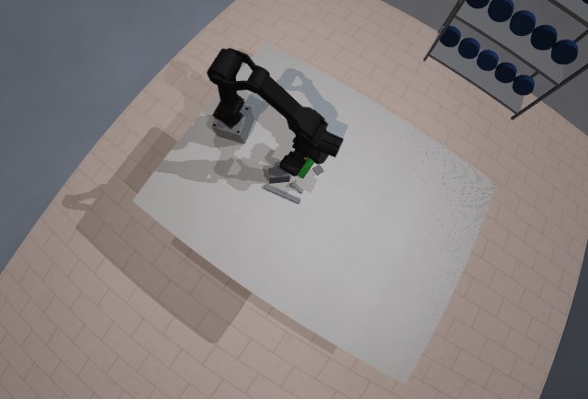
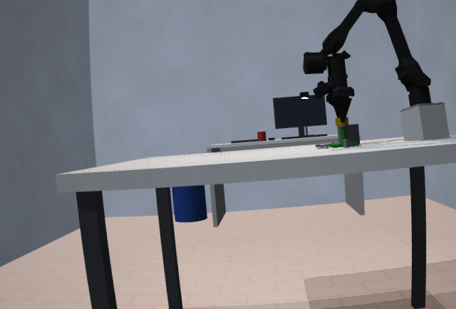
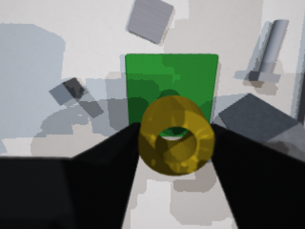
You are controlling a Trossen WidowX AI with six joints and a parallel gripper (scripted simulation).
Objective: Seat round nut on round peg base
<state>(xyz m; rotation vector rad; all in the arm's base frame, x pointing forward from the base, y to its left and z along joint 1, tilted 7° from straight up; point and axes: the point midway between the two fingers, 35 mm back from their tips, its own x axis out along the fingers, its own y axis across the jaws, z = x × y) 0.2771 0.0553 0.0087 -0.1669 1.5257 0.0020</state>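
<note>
The grey square piece is 6 cm ahead of my hand, 2 cm to the left of it and 11 cm below it. Round my hand: long grey bar (2 cm ahead, 13 cm to the right, 10 cm below); block (3 cm behind, 9 cm to the right, 8 cm below); bolt-like piece (4 cm ahead, 8 cm to the right, 10 cm below).
</note>
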